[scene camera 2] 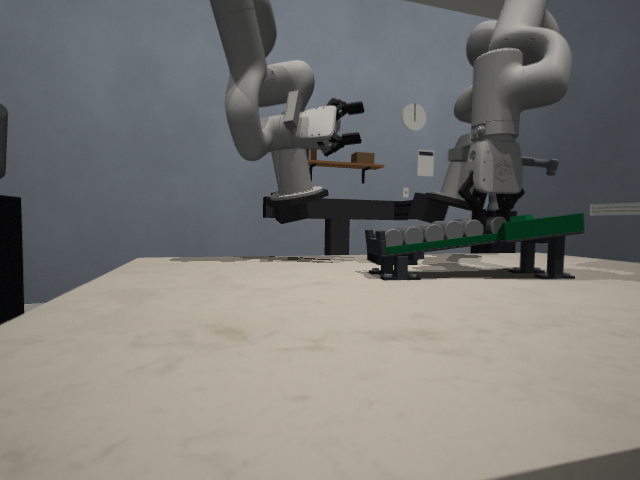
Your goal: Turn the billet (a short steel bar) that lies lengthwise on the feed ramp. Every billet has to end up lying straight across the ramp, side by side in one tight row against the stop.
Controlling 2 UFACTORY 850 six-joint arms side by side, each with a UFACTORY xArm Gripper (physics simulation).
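Observation:
The green feed ramp (547, 227) slopes down to the left to a dark stop (375, 246). Several grey billets (434, 233) lie across it, round ends showing, side by side from the stop upward. The uppermost billet (496, 224) also lies across the ramp, with a small gap to the row below it. My left gripper (492, 212) points down at this billet, one finger on each side, and looks shut on it; the fingertips are hidden behind the billets and ramp. My right gripper (355, 122) is open and empty, held high to the left of the ramp, pointing right.
The ramp stands on dark legs (555, 258) on the pale table (289, 361). A dark robot stand (337, 232) is behind the table. A wall shelf (341, 164) with a brown box (362, 157) is in the background.

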